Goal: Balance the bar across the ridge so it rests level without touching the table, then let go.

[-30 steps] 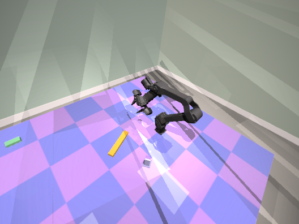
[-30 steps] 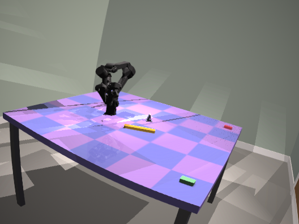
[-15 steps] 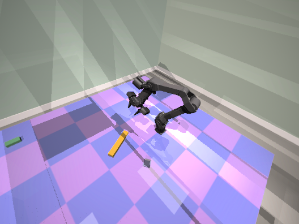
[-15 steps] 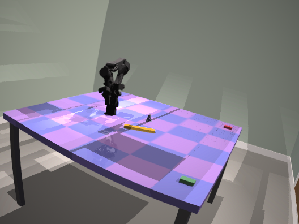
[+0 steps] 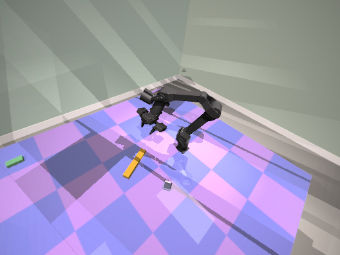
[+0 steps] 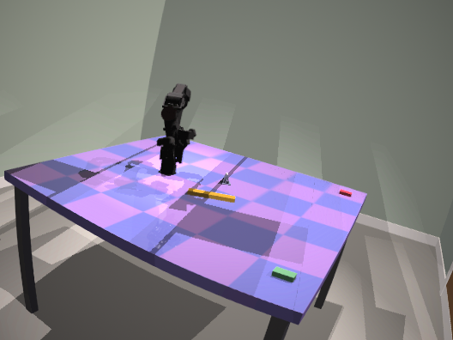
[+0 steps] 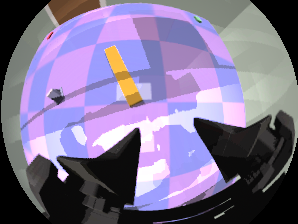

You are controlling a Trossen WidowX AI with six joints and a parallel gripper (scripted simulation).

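My gripper tip is now 130 mm short of the orange bar, 110 mm above it and 80 mm to the right of it. From my gripper tip the other things lie so: red block 680 mm to the left, 590 mm ahead, 110 mm below; then green block 590 mm ahead, 320 mm to the right, 110 mm below.
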